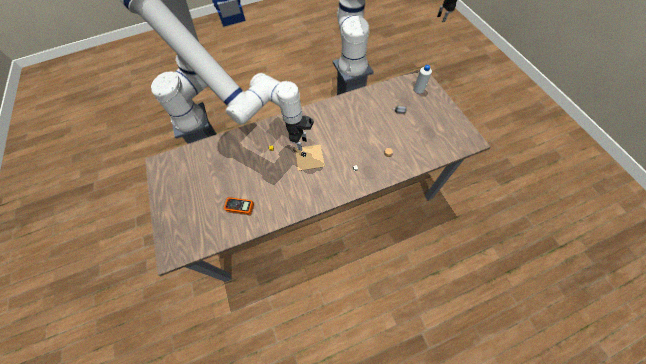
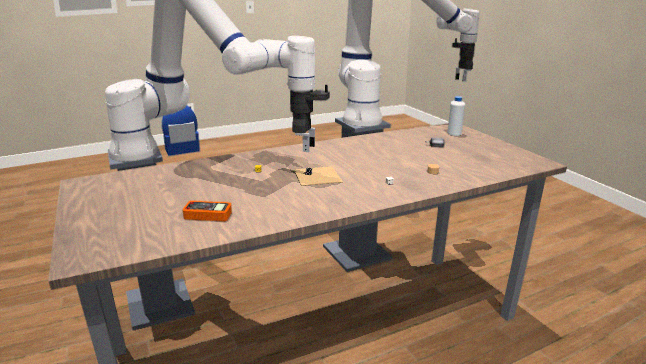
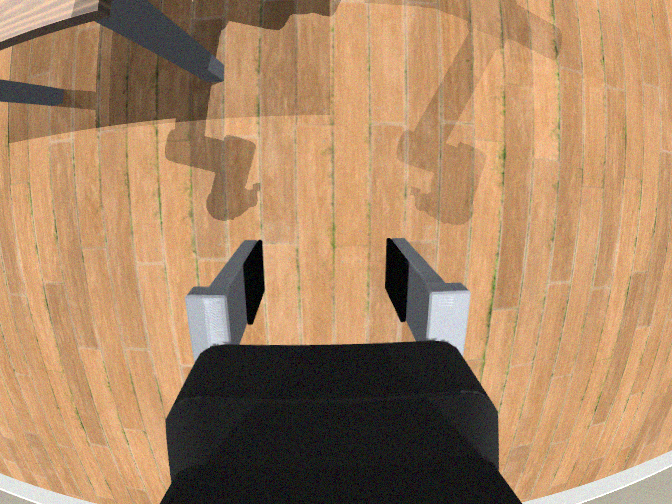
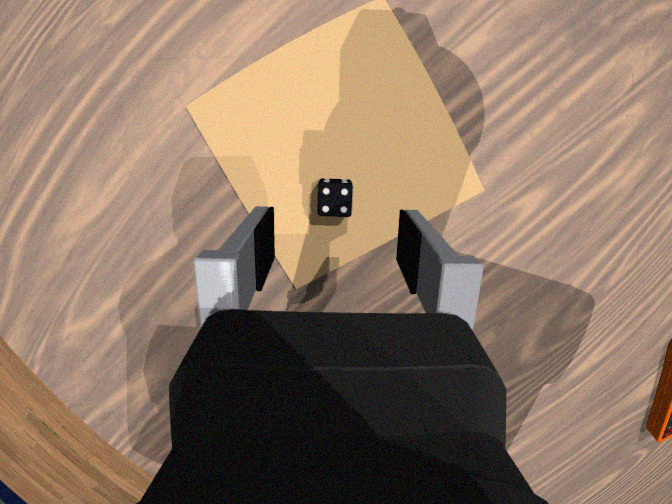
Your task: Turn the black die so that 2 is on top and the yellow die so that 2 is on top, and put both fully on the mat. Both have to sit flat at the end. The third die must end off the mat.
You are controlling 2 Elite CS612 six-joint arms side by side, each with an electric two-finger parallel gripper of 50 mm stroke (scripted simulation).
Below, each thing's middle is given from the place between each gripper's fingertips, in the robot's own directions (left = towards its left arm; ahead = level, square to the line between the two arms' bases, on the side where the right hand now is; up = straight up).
Now: right hand (image 2: 308,149) 100 mm above the black die (image 4: 335,196). Also, from my right hand: tan mat (image 4: 351,99) (20 mm ahead, 20 mm to the left, 110 mm below).
My left gripper is now 111 cm to the left of the tan mat, 53 cm short of it and 17 cm above it. From my left hand the other things lie so: black die 113 cm to the right, 51 cm ahead, 16 cm below.
